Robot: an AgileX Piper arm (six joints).
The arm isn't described. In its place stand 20 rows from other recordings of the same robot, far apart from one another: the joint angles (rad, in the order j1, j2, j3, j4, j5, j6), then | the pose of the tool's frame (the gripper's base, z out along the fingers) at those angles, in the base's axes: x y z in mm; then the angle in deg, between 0 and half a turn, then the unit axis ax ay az.
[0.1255, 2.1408, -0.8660, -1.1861, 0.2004, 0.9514] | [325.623, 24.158, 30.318, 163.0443, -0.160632, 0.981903, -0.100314]
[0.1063, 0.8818, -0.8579, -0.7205, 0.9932, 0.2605] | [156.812, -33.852, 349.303, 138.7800, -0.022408, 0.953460, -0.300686]
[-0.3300, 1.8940, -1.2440, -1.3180, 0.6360, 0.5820] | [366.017, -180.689, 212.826, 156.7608, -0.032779, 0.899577, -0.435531]
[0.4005, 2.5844, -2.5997, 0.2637, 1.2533, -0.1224] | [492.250, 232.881, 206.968, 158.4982, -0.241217, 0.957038, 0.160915]
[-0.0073, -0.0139, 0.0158, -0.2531, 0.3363, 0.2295] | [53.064, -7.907, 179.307, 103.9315, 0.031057, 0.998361, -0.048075]
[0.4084, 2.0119, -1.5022, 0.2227, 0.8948, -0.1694] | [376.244, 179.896, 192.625, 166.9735, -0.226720, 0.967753, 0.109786]
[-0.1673, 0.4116, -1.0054, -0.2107, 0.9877, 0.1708] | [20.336, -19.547, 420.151, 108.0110, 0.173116, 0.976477, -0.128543]
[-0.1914, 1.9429, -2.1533, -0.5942, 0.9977, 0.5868] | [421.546, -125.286, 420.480, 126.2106, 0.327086, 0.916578, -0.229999]
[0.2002, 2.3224, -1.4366, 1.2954, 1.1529, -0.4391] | [396.975, 162.220, 96.424, 169.5802, -0.081579, -0.855277, -0.511709]
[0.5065, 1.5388, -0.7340, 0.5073, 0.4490, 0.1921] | [228.532, 148.729, 178.249, 165.0006, 0.049100, 0.976208, 0.211206]
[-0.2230, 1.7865, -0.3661, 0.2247, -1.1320, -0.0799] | [255.064, -76.662, 133.388, 104.2384, 0.197459, 0.963482, -0.180865]
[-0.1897, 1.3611, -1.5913, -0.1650, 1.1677, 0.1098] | [262.595, -64.421, 439.095, 139.3016, 0.144678, 0.984134, -0.102706]
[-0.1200, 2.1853, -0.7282, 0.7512, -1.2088, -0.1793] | [323.979, -97.570, 70.988, 110.5546, 0.365095, 0.873347, -0.322445]
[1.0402, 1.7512, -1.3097, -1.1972, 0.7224, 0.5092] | [244.599, 306.197, 283.236, 124.0110, -0.586428, 0.780670, -0.216001]
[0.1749, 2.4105, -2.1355, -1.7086, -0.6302, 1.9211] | [539.568, 149.286, 236.628, 117.7024, -0.212008, 0.891605, 0.400117]
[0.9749, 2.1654, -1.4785, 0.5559, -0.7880, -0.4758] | [305.152, 389.333, 220.943, 89.2471, -0.287893, 0.911066, 0.295086]
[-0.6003, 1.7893, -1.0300, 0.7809, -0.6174, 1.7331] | [301.015, -251.008, 234.477, 118.9584, 0.888751, -0.095722, 0.448285]
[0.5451, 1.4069, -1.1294, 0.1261, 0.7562, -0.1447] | [248.765, 160.031, 308.728, 146.3569, -0.305647, 0.944526, 0.120213]
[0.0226, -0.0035, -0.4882, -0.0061, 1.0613, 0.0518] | [-4.043, -0.576, 274.003, 117.6724, 0.014721, 0.999712, 0.018943]
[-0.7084, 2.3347, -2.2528, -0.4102, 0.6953, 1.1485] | [398.009, -371.608, 270.446, 126.8183, 0.735478, 0.670177, -0.099677]
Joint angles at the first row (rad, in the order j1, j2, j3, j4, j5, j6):
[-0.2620, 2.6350, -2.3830, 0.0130, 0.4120, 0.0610]
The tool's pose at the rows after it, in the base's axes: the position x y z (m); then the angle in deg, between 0 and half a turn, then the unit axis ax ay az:
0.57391, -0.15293, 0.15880, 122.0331, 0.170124, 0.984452, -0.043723
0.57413, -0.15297, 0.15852, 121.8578, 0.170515, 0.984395, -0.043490
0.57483, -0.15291, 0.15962, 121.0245, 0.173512, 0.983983, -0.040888
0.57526, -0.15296, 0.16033, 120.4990, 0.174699, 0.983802, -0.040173
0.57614, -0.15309, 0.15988, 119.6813, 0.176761, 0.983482, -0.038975
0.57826, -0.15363, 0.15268, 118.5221, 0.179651, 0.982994, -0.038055
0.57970, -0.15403, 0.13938, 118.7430, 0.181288, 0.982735, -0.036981
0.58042, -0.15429, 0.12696, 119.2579, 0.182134, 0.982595, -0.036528
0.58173, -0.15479, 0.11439, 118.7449, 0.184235, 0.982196, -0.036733
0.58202, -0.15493, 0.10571, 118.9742, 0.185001, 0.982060, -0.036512
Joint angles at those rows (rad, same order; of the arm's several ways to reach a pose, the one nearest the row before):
[-0.2620, 2.6350, -2.3830, 0.0270, 0.3910, 0.0610]
[-0.2620, 2.6360, -2.3829, 0.0280, 0.3870, 0.0610]
[-0.2620, 2.6360, -2.3829, 0.0360, 0.3730, 0.0610]
[-0.2620, 2.6360, -2.3831, 0.0390, 0.3641, 0.0610]
[-0.2620, 2.6390, -2.3831, 0.0440, 0.3470, 0.0610]
[-0.2620, 2.6560, -2.3829, 0.0500, 0.3099, 0.0610]
[-0.2620, 2.6810, -2.3830, 0.0530, 0.2890, 0.0610]
[-0.2620, 2.7030, -2.3820, 0.0530, 0.2750, 0.0620]
[-0.2620, 2.7280, -2.3810, 0.0540, 0.2400, 0.0640]
[-0.2620, 2.7440, -2.3810, 0.0540, 0.2280, 0.0650]

